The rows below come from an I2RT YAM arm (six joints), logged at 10 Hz.
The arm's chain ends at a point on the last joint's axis. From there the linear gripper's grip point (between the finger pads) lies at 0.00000 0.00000 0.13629 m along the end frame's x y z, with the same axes.
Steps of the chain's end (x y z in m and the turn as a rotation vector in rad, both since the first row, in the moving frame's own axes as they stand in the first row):
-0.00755 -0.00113 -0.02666 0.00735 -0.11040 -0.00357
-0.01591 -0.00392 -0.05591 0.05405 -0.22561 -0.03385
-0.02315 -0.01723 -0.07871 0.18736 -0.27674 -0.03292
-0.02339 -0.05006 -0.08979 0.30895 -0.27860 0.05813
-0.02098 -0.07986 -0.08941 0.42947 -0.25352 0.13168
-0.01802 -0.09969 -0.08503 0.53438 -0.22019 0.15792
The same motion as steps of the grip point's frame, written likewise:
-0.02257 -0.00210 -0.02749 0.00735 -0.11040 -0.00357
-0.04650 -0.01070 -0.05956 0.05405 -0.22561 -0.03385
-0.06058 -0.04167 -0.08625 0.18736 -0.27674 -0.03292
-0.05905 -0.09203 -0.10141 0.30895 -0.27860 0.05813
-0.05025 -0.13806 -0.10599 0.42947 -0.25352 0.13168
-0.04069 -0.17054 -0.10712 0.53438 -0.22019 0.15792

